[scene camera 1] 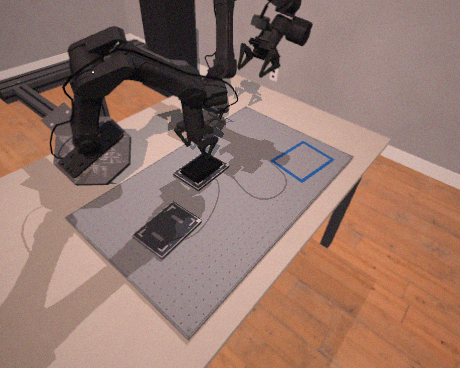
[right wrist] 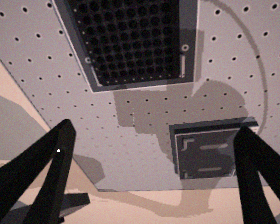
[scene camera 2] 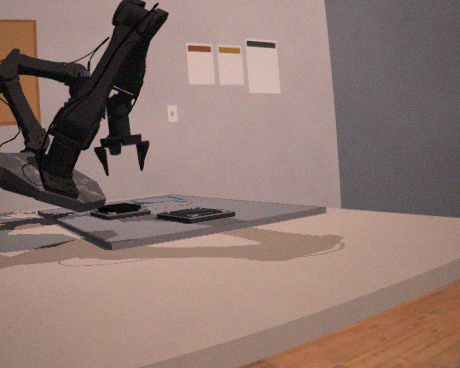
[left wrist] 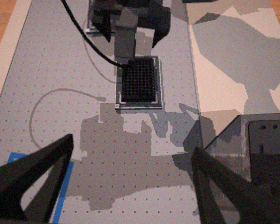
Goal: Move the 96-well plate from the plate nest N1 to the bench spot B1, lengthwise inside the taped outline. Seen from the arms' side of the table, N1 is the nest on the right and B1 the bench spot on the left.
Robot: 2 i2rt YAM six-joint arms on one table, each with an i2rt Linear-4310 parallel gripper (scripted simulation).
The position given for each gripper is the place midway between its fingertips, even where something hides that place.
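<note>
Visible: a dark nest (scene camera 1: pixel 172 231). The left gripper (scene camera 1: pixel 248 72) can be seen, as can the left gripper (left wrist: pixel 134 146). The right gripper (scene camera 2: pixel 124 173) is visible, also the right gripper (scene camera 1: pixel 197 152), the right gripper (right wrist: pixel 152 129) and the right gripper (left wrist: pixel 131 43).
</note>
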